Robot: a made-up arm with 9 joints. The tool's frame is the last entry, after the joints.
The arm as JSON. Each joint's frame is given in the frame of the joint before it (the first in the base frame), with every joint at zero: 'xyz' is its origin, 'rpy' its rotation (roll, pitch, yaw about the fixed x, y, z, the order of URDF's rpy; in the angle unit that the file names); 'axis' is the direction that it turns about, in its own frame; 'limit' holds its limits. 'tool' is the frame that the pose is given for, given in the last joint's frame.
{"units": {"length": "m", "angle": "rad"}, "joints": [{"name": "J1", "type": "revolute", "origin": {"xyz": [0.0, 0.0, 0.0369], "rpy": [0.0, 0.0, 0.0]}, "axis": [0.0, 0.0, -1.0], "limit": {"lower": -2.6, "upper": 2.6}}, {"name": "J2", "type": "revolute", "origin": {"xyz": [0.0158, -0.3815, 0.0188], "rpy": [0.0, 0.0, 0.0]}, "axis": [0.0, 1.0, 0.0], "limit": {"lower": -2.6, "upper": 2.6}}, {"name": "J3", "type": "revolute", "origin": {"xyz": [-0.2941, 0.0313, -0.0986], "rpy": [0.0, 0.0, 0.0]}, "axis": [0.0, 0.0, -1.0], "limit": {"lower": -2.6, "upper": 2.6}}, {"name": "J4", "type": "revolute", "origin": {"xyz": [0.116, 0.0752, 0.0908], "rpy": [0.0, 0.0, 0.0]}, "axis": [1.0, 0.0, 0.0], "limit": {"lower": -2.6, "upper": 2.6}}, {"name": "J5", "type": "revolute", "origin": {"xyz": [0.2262, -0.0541, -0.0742], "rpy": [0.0, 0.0, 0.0]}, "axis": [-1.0, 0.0, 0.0], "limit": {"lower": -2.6, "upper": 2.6}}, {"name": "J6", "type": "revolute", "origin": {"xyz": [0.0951, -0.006, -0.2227], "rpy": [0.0, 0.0, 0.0]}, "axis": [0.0, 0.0, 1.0], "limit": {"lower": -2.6, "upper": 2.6}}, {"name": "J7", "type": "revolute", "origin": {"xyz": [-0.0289, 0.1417, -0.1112], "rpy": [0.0, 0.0, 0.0]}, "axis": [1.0, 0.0, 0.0], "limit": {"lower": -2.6, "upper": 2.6}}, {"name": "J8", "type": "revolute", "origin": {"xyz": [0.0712, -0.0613, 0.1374], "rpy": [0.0, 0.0, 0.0]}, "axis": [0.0, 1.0, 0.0], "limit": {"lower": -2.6, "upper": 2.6}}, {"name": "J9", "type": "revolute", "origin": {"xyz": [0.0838, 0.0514, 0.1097], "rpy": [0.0, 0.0, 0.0]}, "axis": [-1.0, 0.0, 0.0], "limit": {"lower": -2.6, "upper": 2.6}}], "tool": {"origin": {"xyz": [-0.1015, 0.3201, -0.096], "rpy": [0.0, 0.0, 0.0]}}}
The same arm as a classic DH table. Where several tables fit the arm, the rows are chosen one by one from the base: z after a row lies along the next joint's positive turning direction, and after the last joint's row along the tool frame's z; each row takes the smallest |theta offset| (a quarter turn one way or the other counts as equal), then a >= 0, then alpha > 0; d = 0 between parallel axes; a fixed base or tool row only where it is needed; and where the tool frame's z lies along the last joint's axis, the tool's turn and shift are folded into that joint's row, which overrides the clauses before.
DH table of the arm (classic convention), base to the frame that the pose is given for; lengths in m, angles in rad. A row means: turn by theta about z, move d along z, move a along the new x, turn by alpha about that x. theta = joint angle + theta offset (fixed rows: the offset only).
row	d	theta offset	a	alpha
base (fixed)	0.0000	0.0000	0.0000	3.1416
J1	-0.0557	0.0000	0.0158	1.5708
J2	-0.3502	0.0000	-0.2941	-1.5708
J3	0.0078	-1.5708	0.0752	-1.5708
J4	0.0000	0.9408	-0.0918	3.1416
J5	-0.4373	0.9408	-0.0060	1.5708
J6	-0.3339	0.0000	0.1417	1.5708
J7	0.0423	1.5708	0.1374	1.5708
J8	-0.0099	0.0000	0.1097	1.5708
J9	0.0177	1.5708	0.3201	1.5708
tool (fixed)	-0.0960	-1.5708	0.0000	0.0000
Joint limits (rad, base to tool): -2.6000..2.6000 -2.6000..2.6000 -2.6000..2.6000 -2.6000..2.6000 -2.6000..2.6000 -2.6000..2.6000 -2.6000..2.6000 -2.6000..2.6000 -2.6000..2.6000

